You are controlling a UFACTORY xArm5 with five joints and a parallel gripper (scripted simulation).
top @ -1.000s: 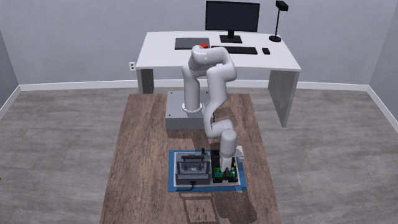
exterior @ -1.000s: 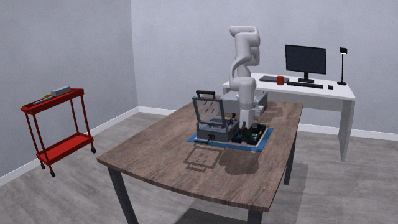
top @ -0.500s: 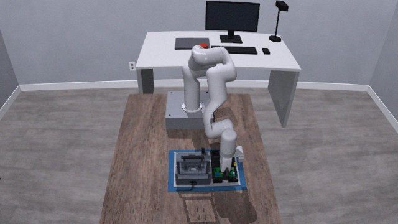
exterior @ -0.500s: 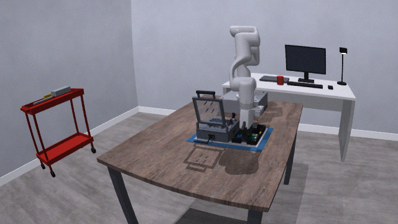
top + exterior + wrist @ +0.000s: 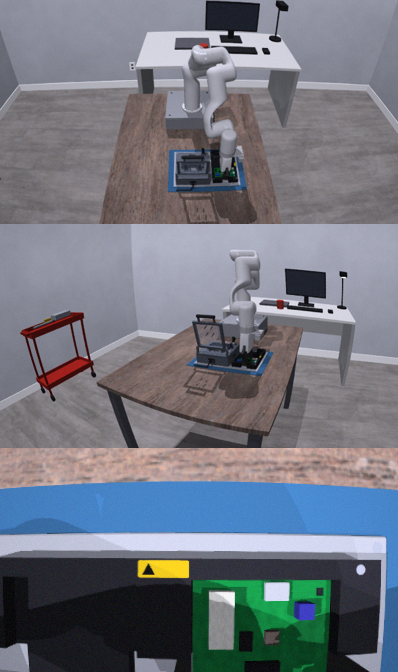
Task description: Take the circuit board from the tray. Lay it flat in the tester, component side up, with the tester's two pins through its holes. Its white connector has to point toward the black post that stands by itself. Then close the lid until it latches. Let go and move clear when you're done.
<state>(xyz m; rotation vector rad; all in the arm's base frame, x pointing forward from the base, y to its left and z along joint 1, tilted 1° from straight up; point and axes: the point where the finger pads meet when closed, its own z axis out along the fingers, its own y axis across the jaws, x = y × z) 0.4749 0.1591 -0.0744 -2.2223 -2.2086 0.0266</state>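
Right now the green circuit board is right at my hand. The rest, counted from my hand: clear lid (8 cm ahead, 17 cm to the right, 16 cm above); grey tester (1 cm behind, 13 cm to the right, 9 cm above).
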